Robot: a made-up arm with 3 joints. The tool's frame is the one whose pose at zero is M.
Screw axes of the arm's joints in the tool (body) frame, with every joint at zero. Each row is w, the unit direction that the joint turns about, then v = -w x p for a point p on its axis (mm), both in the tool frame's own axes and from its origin. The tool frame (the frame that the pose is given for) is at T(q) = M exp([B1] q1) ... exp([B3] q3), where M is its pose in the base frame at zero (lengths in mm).
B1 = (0, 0, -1, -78, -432, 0)
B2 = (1, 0, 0, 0, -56, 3)
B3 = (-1, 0, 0, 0, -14, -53)
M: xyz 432 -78 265 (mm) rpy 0 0 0 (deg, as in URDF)
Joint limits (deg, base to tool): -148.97..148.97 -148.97..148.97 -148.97..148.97
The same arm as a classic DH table. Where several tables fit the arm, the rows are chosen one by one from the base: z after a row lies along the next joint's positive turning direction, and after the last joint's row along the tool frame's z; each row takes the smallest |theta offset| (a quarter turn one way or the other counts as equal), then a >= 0, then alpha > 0; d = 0 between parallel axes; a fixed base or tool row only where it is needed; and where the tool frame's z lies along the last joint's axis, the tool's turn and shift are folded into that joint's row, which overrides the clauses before.
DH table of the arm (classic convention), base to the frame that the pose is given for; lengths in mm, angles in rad. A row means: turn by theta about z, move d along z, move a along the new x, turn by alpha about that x. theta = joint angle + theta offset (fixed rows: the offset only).
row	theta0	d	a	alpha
base (fixed)	0.0000	0.0	0.0	3.1416
joint 1	1.5708	-209.0	81.0	1.5708
joint 2	-0.9505	0.0	86.0	3.1416
joint 3	-0.9505	-432.0	-53.0	-1.5708
tool (fixed)	1.5708	-14.0	0.0	0.0000
Joint limits (rad, base to tool): -2.6000..2.6000 -2.6000..2.6000 -2.6000..2.6000

